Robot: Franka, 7 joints.
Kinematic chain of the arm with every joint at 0, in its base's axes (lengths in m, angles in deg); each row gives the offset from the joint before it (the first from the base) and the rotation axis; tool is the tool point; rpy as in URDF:
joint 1: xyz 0 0 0.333 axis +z
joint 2: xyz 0 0 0 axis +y
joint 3: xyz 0 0 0.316 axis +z
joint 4: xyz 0.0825 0 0 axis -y
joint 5: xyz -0.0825 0 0.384 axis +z
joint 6: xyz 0 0 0 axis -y
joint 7: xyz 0.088 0 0 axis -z
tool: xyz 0 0 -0.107 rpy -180 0 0
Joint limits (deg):
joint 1: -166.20..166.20
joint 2: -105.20..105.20
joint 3: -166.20..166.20
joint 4: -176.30..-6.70
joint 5: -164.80..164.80
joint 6: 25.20..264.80
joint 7: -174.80..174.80
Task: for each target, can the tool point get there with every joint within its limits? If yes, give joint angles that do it. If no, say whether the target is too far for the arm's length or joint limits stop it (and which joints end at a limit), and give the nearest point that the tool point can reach.
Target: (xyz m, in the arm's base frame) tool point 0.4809 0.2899 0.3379
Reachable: yes | joints -73.82 -75.70 83.04 -118.36 -102.57 186.05 -7.66
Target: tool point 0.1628 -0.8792 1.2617
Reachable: no: too far | nearest point 0.1083 -0.5851 0.9510 | short by 0.431 m
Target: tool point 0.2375 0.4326 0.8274
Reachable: yes | joints -69.30 -87.61 38.18 -95.48 -17.30 137.46 -53.55
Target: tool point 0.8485 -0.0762 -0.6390
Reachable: no: too far | nearest point 0.5863 -0.0527 -0.2642 | short by 0.458 m
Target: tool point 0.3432 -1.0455 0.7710
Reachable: no: too far | nearest point 0.2486 -0.7573 0.6503 | short by 0.326 m
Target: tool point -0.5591 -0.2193 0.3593
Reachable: yes | joints -138.30 37.78 -40.92 -85.55 -116.66 231.87 109.24
